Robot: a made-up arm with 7 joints.
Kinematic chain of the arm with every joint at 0, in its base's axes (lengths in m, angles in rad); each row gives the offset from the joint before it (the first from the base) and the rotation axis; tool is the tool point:
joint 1: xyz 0 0 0 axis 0 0.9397 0.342
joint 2: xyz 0 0 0 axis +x
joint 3: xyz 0 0 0 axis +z
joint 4: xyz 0.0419 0 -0.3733 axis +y
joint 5: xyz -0.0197 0 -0.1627 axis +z
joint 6: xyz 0 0 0 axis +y
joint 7: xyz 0 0 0 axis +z
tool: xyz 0 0 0
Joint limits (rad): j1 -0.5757..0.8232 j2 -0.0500..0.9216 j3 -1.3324..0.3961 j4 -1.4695..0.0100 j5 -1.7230..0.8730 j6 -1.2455..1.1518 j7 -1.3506..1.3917
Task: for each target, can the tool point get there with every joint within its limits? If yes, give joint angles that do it. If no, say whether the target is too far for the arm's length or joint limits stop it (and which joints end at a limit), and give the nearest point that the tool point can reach.
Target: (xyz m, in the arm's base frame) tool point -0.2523 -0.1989 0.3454
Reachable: no: joint limits stop it (at a limit: joint 1, joint 2, joint 3, joint 4) | nearest point -0.1883 -0.2373 -0.3413 | short by 0.691 m
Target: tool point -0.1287 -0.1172 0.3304
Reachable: no: joint limits stop it (at a limit: joint 1, joint 2, joint 3, joint 4) | nearest point -0.1883 -0.2373 -0.3413 | short by 0.685 m
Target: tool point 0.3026 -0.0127 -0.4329
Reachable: yes | joints -0.4106 0.1371 -0.4290 -0.6765 0.2419 0.7606 0.2681
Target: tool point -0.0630 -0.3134 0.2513
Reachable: no: joint limits stop it (at a limit: joint 1, joint 2, joint 3, joint 4) | nearest point -0.1883 -0.2373 -0.3413 | short by 0.610 m
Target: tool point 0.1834 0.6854 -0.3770
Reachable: no: too far | nearest point 0.1304 0.4379 -0.2859 | short by 0.269 m
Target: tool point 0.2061 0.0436 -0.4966
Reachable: yes | joints -0.3086 0.1469 -0.4064 -0.1979 0.2636 -0.2372 -0.1615
